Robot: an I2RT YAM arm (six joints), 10 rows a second.
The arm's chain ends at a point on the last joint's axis. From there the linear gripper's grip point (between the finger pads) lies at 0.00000 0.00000 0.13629 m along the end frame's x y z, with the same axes.
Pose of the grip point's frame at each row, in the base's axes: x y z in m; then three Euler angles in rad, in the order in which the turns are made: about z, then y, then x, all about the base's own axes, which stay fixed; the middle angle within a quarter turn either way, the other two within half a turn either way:
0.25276 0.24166 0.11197 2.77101 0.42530 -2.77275
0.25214 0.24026 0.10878 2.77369 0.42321 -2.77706
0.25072 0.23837 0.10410 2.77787 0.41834 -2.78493
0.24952 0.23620 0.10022 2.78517 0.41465 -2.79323
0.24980 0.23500 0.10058 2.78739 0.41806 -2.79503
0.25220 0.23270 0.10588 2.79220 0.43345 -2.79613
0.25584 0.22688 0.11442 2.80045 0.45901 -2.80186
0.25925 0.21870 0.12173 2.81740 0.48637 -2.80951
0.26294 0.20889 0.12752 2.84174 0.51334 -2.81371
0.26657 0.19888 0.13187 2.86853 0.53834 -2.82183
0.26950 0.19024 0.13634 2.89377 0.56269 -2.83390
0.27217 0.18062 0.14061 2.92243 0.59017 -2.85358
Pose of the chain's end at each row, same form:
0.19653 0.19690 0.22777 2.77101 0.42530 -2.77275
0.19617 0.19596 0.22488 2.77369 0.42321 -2.77706
0.19535 0.19489 0.22080 2.77787 0.41834 -2.78493
0.19461 0.19362 0.21747 2.78517 0.41465 -2.79323
0.19447 0.19269 0.21773 2.78739 0.41806 -2.79503
0.19496 0.19082 0.22226 2.79220 0.43345 -2.79613
0.19546 0.18616 0.22962 2.80045 0.45901 -2.80186
0.19555 0.17942 0.23563 2.81740 0.48637 -2.80951
0.19601 0.17066 0.23992 2.84174 0.51334 -2.81371
0.19669 0.16210 0.24295 2.86853 0.53834 -2.82183
0.19679 0.15533 0.24620 2.89377 0.56269 -2.83390
0.19632 0.14846 0.24918 2.92243 0.59017 -2.85358

